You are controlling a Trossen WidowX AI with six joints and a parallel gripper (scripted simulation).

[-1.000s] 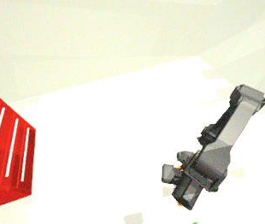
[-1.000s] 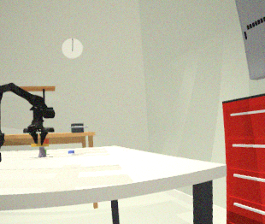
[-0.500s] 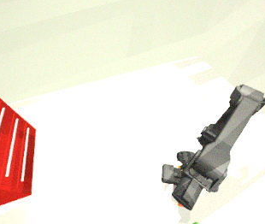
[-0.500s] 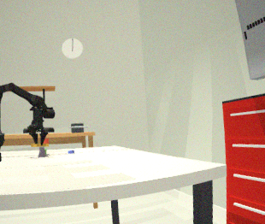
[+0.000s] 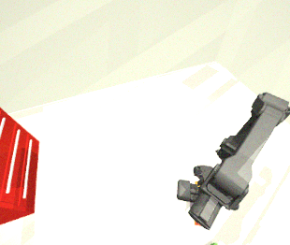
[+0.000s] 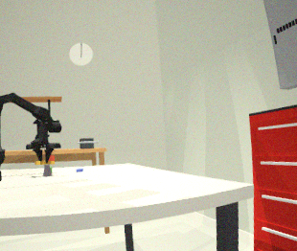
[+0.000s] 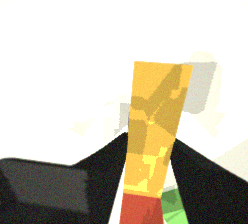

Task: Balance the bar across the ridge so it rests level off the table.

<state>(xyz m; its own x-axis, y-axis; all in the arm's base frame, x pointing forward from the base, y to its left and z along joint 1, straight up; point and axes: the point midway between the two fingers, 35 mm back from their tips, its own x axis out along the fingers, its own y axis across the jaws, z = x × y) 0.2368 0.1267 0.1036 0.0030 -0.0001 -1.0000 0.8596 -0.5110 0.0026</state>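
The yellow bar is 4 cm to the left of my gripper tip, 2 cm ahead of it and 1 cm above it. From my gripper tip the other things lie so: green-edged piece (17 cm to the left, 5 cm below, 2 cm ahead); blue block (20 cm ahead, 16 cm to the left, 6 cm below).
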